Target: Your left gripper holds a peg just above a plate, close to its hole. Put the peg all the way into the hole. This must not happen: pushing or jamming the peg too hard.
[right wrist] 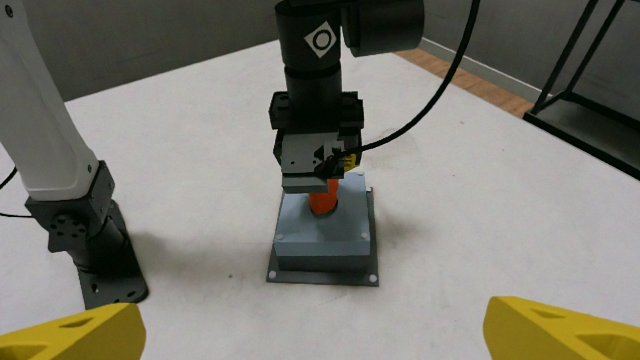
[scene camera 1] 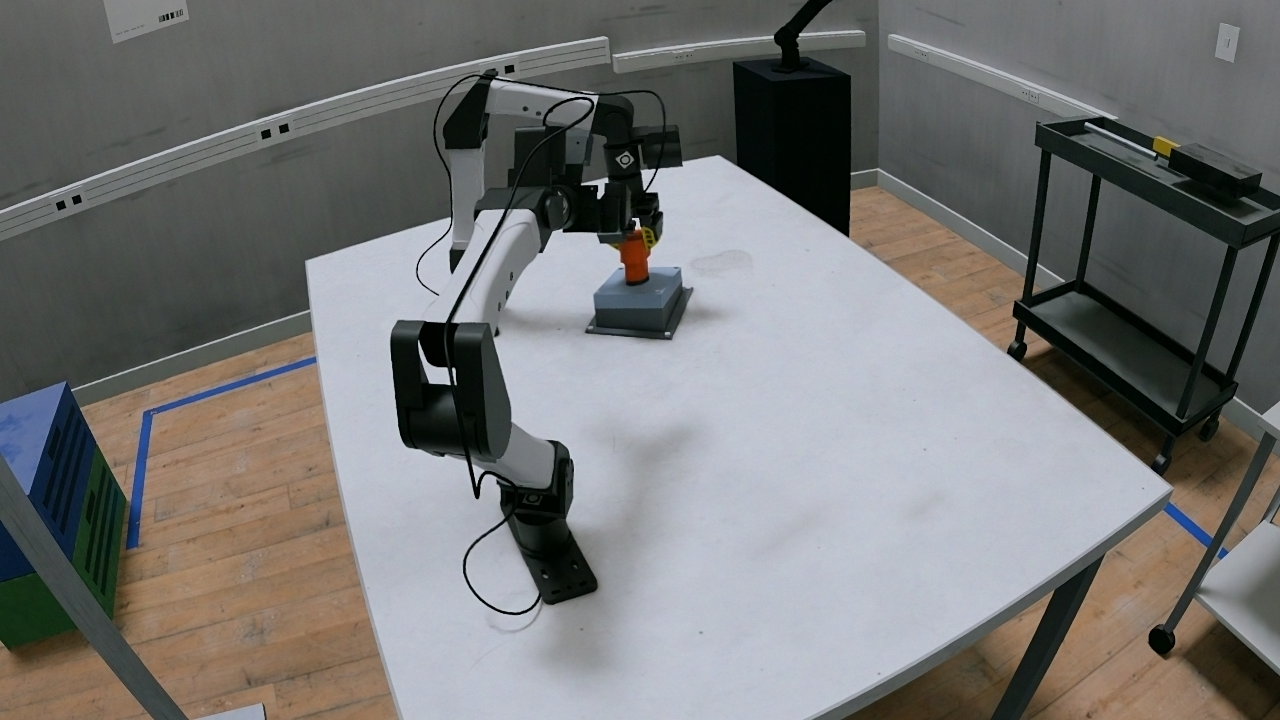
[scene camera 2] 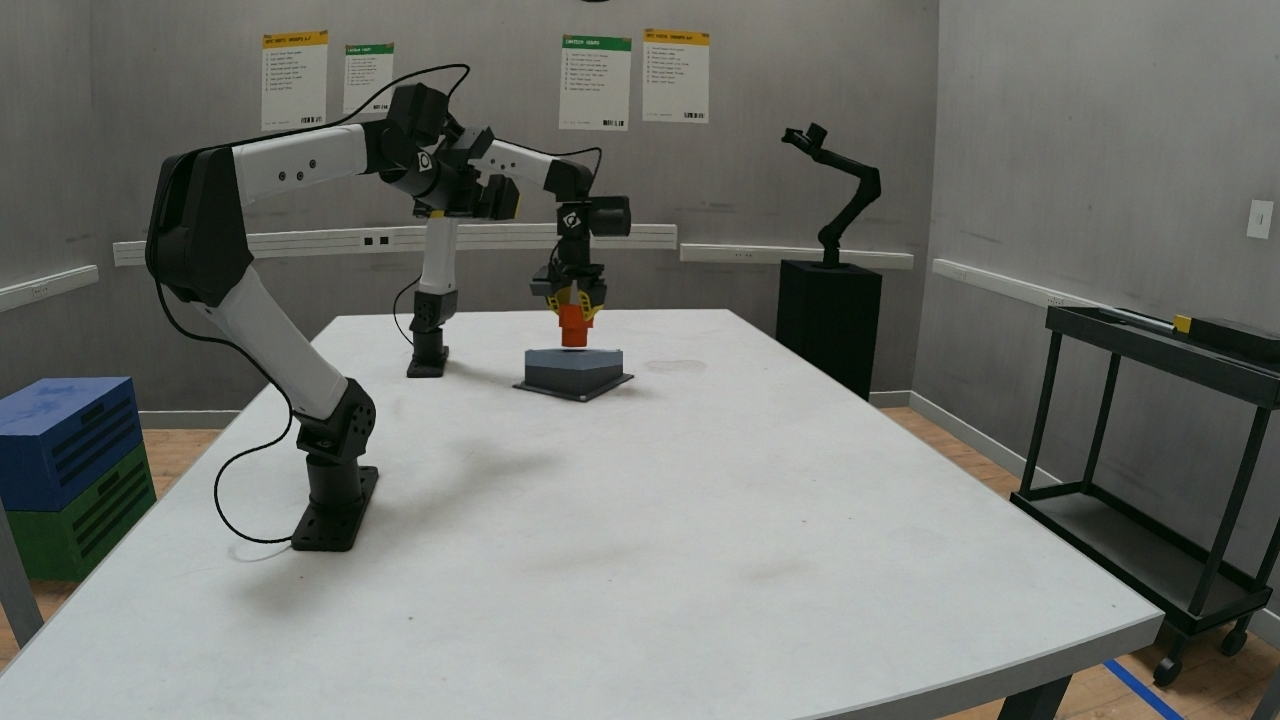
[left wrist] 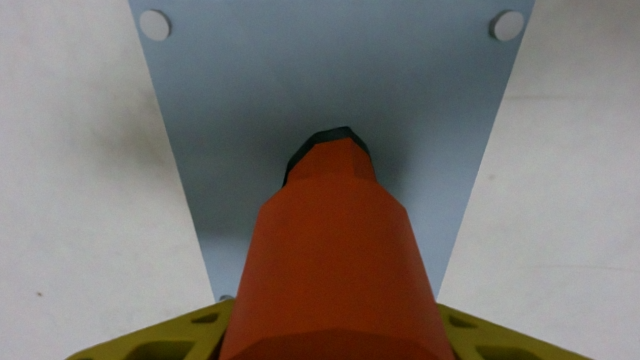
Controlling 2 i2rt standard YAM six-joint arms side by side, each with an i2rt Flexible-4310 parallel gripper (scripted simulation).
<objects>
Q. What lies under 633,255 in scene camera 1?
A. An orange peg.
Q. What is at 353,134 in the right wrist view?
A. My left gripper.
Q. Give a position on an orange peg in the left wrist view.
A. At 333,260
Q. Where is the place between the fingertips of my left gripper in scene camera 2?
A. At 575,320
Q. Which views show my right gripper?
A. The right wrist view, scene camera 1 and scene camera 2 only.
</objects>
